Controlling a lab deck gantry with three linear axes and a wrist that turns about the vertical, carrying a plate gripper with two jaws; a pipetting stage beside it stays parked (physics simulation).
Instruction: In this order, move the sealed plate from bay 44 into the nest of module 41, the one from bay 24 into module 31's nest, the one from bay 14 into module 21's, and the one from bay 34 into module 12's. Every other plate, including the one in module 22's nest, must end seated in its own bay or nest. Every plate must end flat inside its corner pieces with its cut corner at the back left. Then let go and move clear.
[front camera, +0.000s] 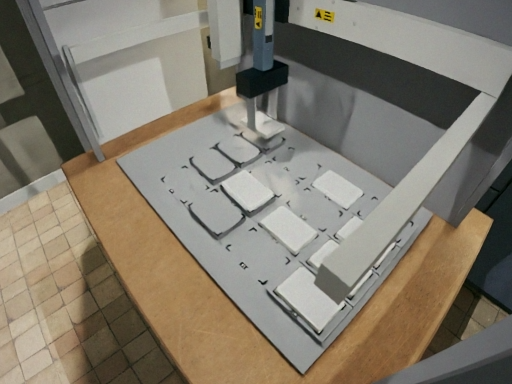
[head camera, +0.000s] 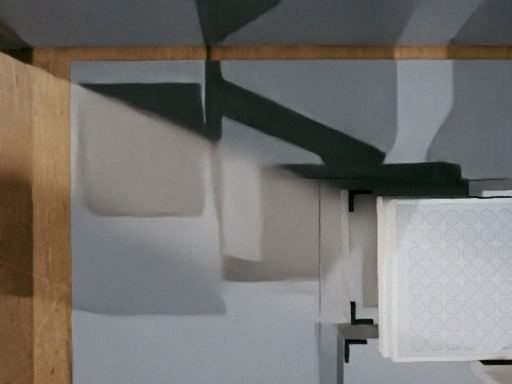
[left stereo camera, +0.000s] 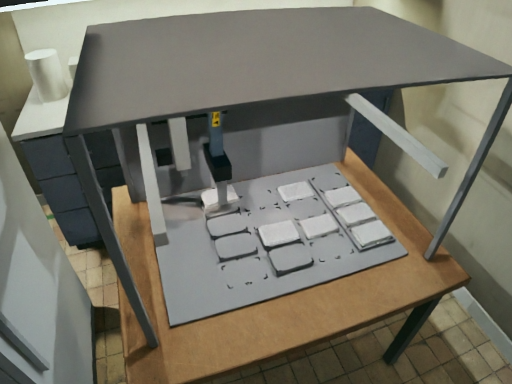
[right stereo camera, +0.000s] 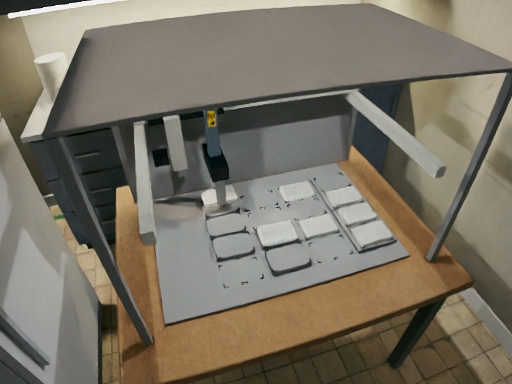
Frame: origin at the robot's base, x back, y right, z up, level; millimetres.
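Where they show: gripper, between the fingertips: (front camera: 262, 124) (head camera: 503, 275) (left stereo camera: 219, 196) (right stereo camera: 219, 196); robot's base, origin of its link: (front camera: 162, 179) (left stereo camera: 229, 287) (right stereo camera: 225, 287).
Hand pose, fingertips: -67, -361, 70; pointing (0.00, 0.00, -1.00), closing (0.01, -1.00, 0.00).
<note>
Each offset is from my fingertips to the top centre of the thing, as dx, dy, dz. "*": to the spot under its first point.
My gripper (front camera: 262, 123) (left stereo camera: 220, 199) (right stereo camera: 219, 198) is shut on a white sealed plate @(+0, +0, +7) (front camera: 268, 130) (head camera: 452, 280) (left stereo camera: 214, 196) (right stereo camera: 212, 195), held level above module 41's nest @(* -59, +2, -51) (front camera: 273, 144) at the back left. The plate covers much of that nest; its left corner pieces show in the head view. Module 31's nest @(* +1, +101, -51) (front camera: 239, 148) (left stereo camera: 227, 226), module 21's nest @(* -11, +213, -51) (front camera: 214, 165) (left stereo camera: 236, 247) and module 12's nest @(* -174, +327, -51) (front camera: 216, 215) (left stereo camera: 291, 259) are empty. White plates sit in bay 34 @(* -483, +111, -41) (left stereo camera: 342, 196), bay 24 @(* -489, +218, -41) (left stereo camera: 357, 213) and bay 14 @(* -485, +326, -41) (front camera: 306, 297) (left stereo camera: 372, 233). Bay 44 holds no plate. The held plate's cut corner is unclear.
Plates sit in module 22's nest @(* -173, +214, -37) (front camera: 248, 190) (left stereo camera: 278, 233), bay 23 @(* -332, +215, -56) (front camera: 289, 229) (left stereo camera: 320, 226) and bay 43 @(* -331, +8, -56) (front camera: 337, 189) (left stereo camera: 296, 191). The pale pipetting stage (front camera: 225, 35) (left stereo camera: 180, 144) hangs left of the gripper. A side beam (front camera: 400, 200) crosses above the right column in the front view.
</note>
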